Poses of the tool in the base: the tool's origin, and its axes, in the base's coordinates. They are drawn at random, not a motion.
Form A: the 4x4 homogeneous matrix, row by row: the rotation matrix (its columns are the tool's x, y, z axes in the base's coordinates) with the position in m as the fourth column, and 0 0 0 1 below. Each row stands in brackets.
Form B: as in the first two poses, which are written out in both.
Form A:
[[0.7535, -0.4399, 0.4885, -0.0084], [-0.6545, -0.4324, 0.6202, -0.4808], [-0.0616, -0.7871, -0.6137, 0.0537], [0, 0, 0, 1]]
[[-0.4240, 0.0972, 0.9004, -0.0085], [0.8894, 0.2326, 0.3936, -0.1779], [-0.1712, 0.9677, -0.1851, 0.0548], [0, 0, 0, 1]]
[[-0.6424, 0.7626, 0.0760, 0.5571], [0.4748, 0.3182, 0.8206, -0.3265], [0.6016, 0.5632, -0.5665, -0.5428], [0, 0, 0, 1]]
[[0.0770, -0.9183, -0.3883, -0.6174], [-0.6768, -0.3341, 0.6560, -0.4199], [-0.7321, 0.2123, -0.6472, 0.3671], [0, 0, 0, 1]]
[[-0.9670, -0.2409, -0.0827, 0.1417], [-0.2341, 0.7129, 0.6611, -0.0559], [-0.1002, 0.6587, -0.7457, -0.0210], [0, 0, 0, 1]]
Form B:
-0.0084, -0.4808, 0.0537, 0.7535, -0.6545, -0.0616, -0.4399, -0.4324, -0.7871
-0.0085, -0.1779, 0.0548, -0.4240, 0.8894, -0.1712, 0.0972, 0.2326, 0.9677
0.5571, -0.3265, -0.5428, -0.6424, 0.4748, 0.6016, 0.7626, 0.3182, 0.5632
-0.6174, -0.4199, 0.3671, 0.0770, -0.6768, -0.7321, -0.9183, -0.3341, 0.2123
0.1417, -0.0559, -0.0210, -0.9670, -0.2341, -0.1002, -0.2409, 0.7129, 0.6587

